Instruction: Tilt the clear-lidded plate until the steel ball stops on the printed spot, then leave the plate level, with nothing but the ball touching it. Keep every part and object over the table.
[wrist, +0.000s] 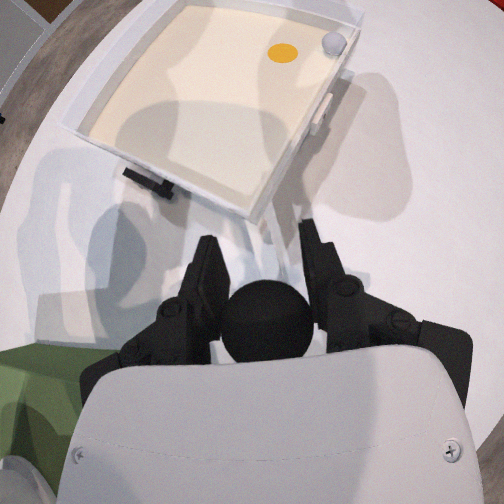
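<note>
The square clear-lidded plate with a cream floor and white rim lies turned like a diamond in the upper half of the wrist view. An orange printed spot sits near its far right side. The steel ball rests against the far right rim, a short way right of the spot and off it. A cream tab juts from the right rim and a black tab from the near left rim. My gripper is open and empty, its black fingertips just short of the plate's near corner.
The round white table carries the plate; its edge curves along the left and the lower right. Wood floor shows beyond the upper left edge. A green surface lies at the lower left, beyond the table edge.
</note>
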